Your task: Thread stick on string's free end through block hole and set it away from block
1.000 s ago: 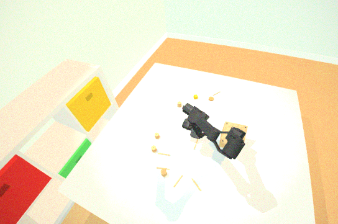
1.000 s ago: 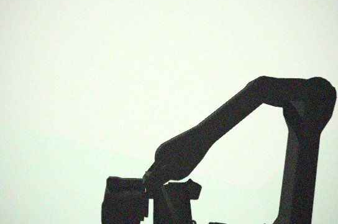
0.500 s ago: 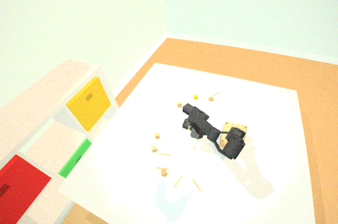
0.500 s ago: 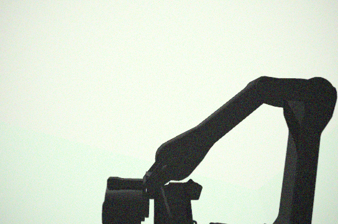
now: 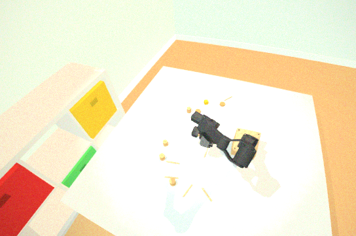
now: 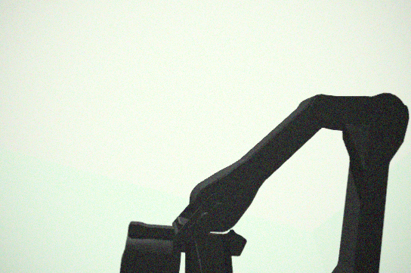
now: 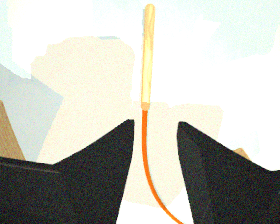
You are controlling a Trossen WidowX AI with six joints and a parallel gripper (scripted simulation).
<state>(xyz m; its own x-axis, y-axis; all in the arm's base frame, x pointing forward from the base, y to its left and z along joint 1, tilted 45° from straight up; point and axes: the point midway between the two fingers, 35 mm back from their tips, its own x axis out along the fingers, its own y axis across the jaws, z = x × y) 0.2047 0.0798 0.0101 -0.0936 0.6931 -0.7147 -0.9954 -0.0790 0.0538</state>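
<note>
The thin wooden stick is 1 cm behind my gripper tip, 2 cm to the left of it and 4 cm below it. Also, from my gripper tip: square wooden block (8 cm ahead, 6 cm to the right, 3 cm below); round wooden button (15 cm ahead, 24 cm to the right, 4 cm below); yellow piece (13 cm ahead, 35 cm to the right, 3 cm below).
</note>
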